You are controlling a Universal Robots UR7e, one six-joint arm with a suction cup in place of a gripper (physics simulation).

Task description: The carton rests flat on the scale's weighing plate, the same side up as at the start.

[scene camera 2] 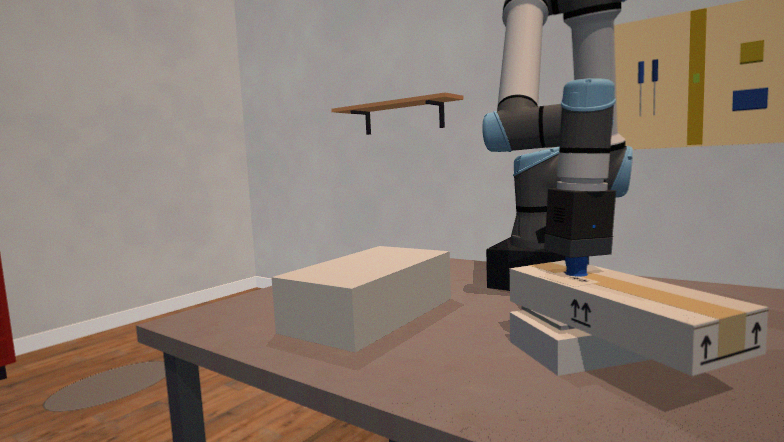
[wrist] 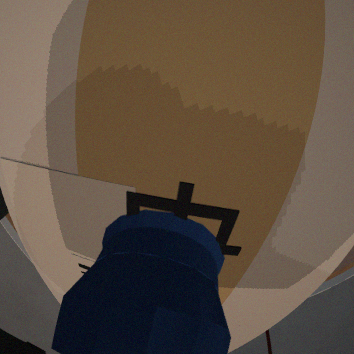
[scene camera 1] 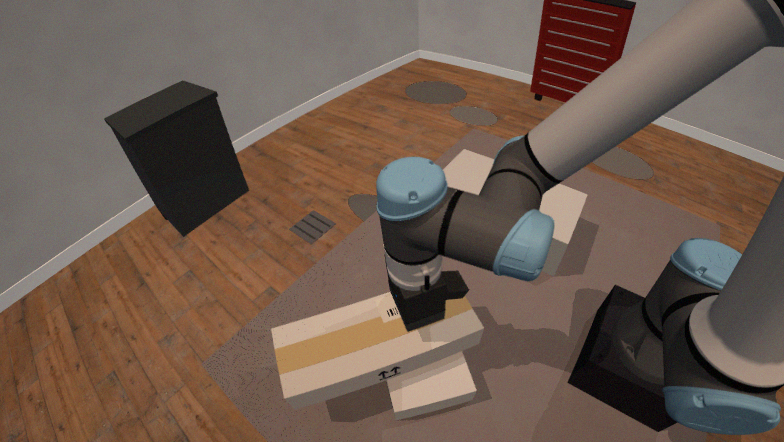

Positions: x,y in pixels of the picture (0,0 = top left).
Labels:
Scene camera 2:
long white carton: 692,331
scale: 563,349
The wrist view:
my suction cup: 155,277
long white carton: 232,121
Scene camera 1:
long white carton: 334,353
scale: 447,382

